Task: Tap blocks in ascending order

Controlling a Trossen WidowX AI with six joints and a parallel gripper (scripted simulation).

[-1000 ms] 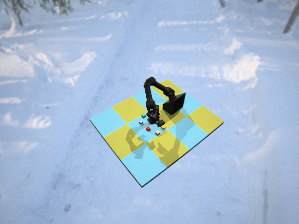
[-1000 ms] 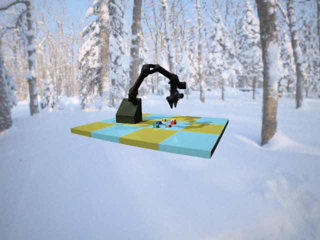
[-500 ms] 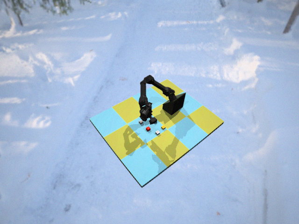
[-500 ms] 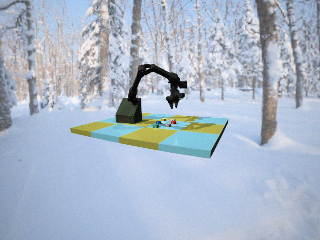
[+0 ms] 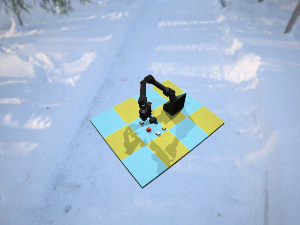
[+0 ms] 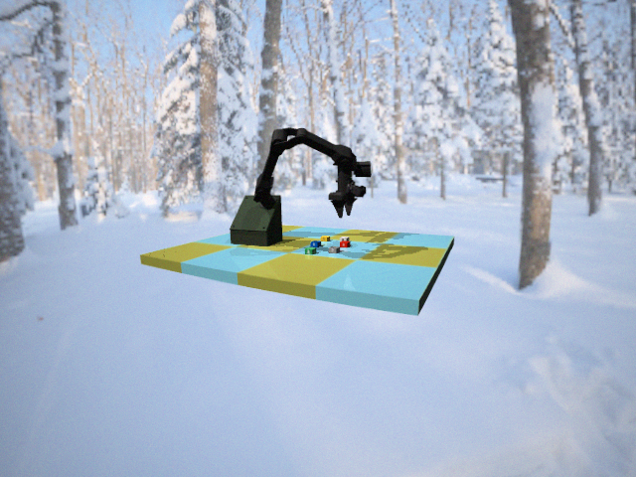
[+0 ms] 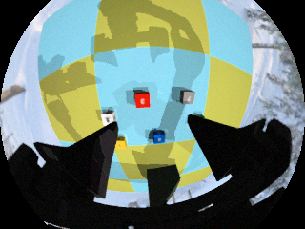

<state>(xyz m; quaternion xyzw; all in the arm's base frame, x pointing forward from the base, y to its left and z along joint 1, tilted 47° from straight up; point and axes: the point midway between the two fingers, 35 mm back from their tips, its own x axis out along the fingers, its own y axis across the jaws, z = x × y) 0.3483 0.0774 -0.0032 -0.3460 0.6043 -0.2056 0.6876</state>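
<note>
Now: the blue block 110 mm behind my gripper tip, 40 mm to the right of it and 110 mm below it. Also, from my gripper tip: white block (60 mm behind, 100 mm to the left, 110 mm below); red block (10 mm behind, 10 mm to the left, 110 mm below); grey block (10 mm ahead, 100 mm to the right, 110 mm below).
</note>
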